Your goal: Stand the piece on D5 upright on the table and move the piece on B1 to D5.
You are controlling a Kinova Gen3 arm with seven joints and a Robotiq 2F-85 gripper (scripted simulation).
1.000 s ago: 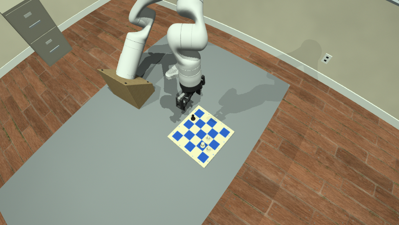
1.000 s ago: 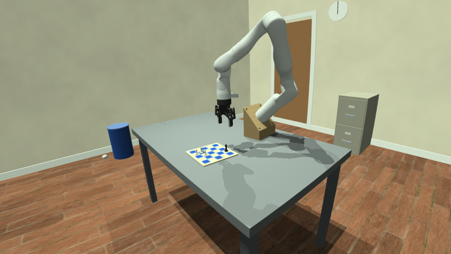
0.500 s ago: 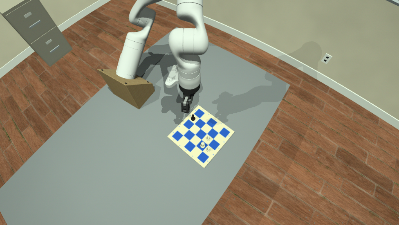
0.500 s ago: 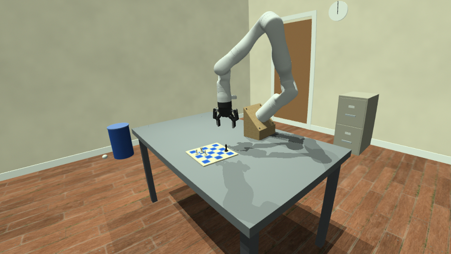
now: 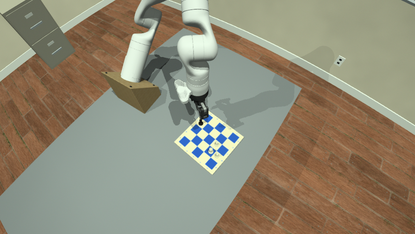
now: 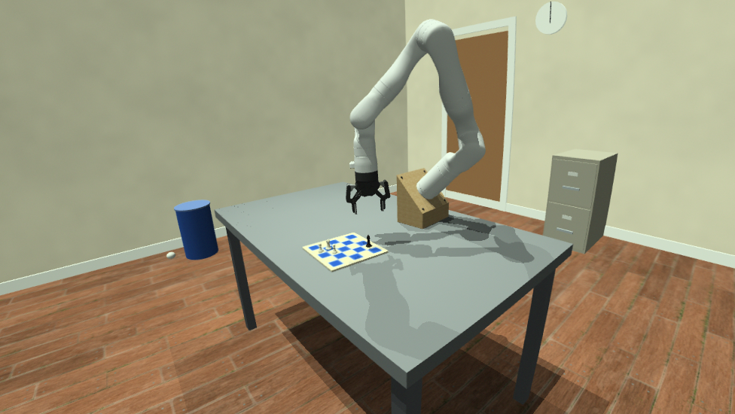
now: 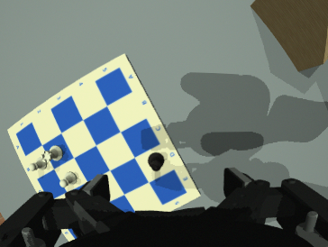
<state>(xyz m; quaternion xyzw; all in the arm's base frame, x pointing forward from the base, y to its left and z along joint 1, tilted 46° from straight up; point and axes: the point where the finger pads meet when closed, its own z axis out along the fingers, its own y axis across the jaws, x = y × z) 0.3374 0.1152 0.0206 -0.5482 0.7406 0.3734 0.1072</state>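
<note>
My hand is 11 cm above the black pawn and 1 cm short of it. Round my hand: chessboard (13 cm below, 9 cm ahead, 3 cm to the right).
</note>
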